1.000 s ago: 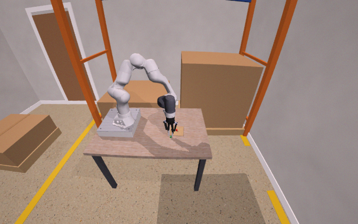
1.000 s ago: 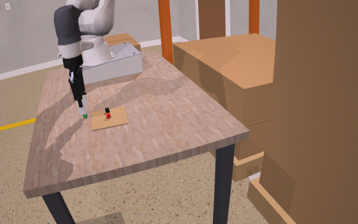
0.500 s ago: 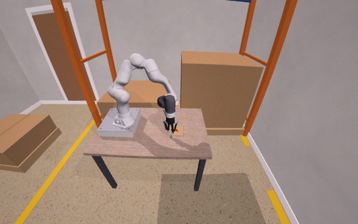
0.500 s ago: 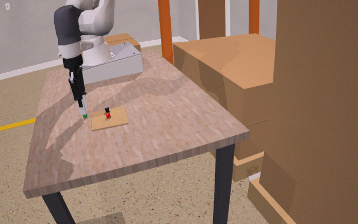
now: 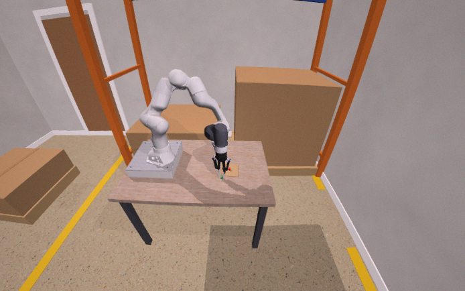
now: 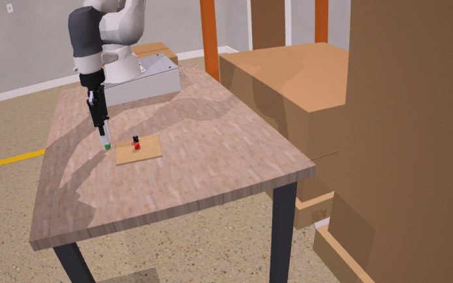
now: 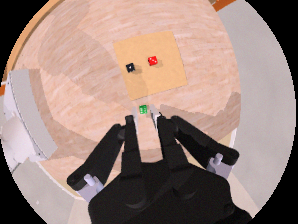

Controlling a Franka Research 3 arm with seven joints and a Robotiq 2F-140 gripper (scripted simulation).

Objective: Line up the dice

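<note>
My hand is 50 mm above the green die. The rest, counted from my hand: tan mat (100 mm to the left, 60 mm below, 40 mm ahead); red die (100 mm to the left, 40 mm below, 40 mm ahead); black die (90 mm to the left, 40 mm below, 10 mm behind).
</note>
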